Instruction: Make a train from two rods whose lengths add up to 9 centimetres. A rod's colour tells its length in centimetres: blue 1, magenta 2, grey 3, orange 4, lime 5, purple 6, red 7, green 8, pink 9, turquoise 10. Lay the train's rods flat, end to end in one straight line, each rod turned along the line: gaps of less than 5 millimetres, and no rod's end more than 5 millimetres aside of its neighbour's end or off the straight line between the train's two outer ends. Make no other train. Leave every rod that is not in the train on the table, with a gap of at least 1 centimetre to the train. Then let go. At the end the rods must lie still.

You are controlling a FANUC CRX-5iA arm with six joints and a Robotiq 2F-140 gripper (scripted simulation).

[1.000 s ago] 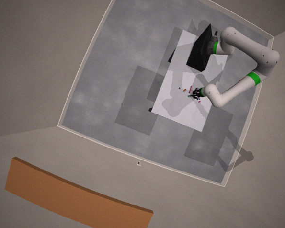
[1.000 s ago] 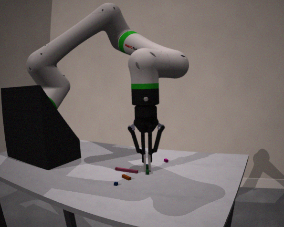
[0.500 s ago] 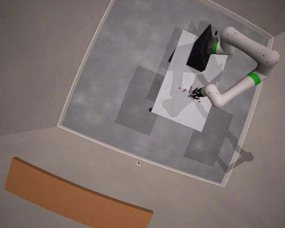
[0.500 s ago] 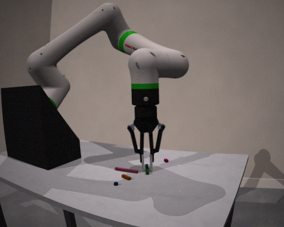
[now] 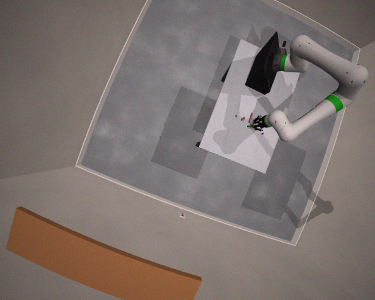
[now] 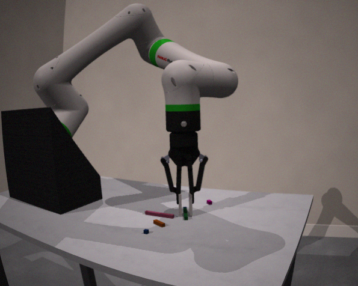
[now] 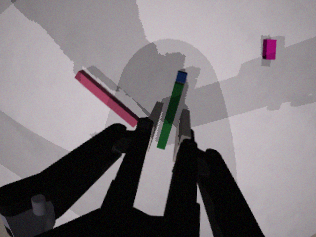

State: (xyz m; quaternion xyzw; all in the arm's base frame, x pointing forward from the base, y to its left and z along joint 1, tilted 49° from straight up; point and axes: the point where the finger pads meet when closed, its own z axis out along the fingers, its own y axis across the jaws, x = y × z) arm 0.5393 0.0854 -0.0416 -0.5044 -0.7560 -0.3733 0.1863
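Right now the green rod is 3 cm below my hand. Also, from my hand: pink rod (7 cm behind, 3 cm to the right, 3 cm below); orange rod (10 cm to the right, 4 cm behind, 3 cm below); magenta rod (13 cm to the left, 3 cm below, 3 cm ahead).
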